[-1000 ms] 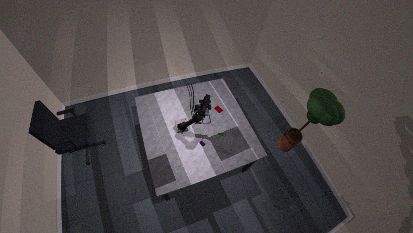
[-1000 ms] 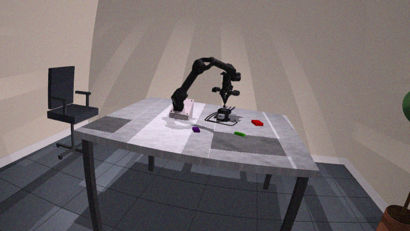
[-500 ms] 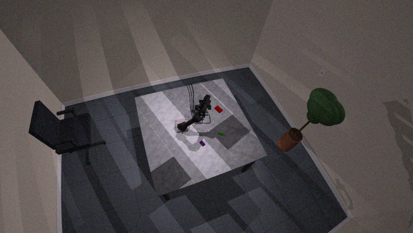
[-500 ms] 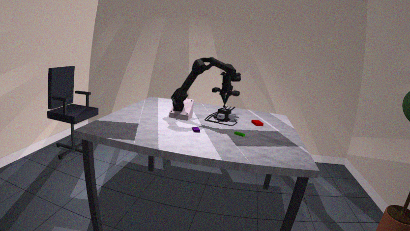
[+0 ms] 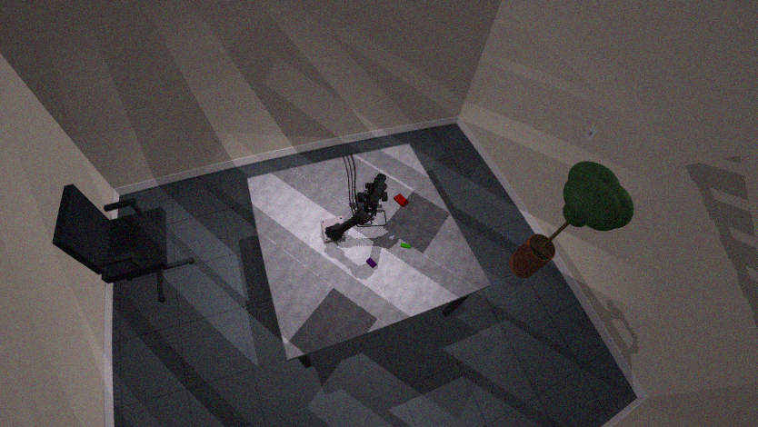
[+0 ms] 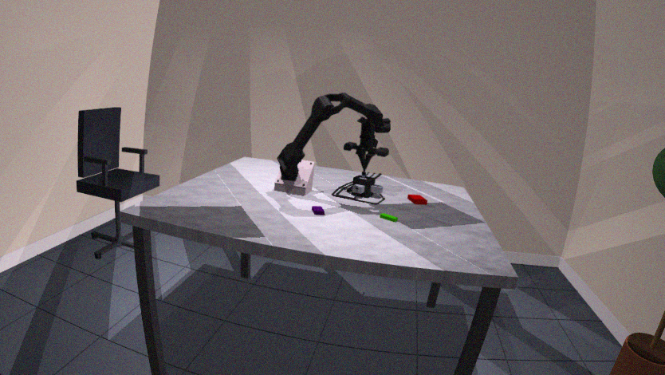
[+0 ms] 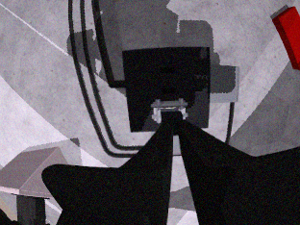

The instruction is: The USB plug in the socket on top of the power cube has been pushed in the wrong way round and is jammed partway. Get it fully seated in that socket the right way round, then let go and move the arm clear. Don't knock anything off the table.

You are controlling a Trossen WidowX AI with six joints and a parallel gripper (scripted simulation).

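Right now my gripper tip is 2 cm above the grey USB plug. From my gripper tip the other things lie so: green block: 14 cm ahead, 30 cm to the right, 11 cm below; red block: 25 cm ahead, 4 cm to the left, 11 cm below; USB socket: 5 cm below.
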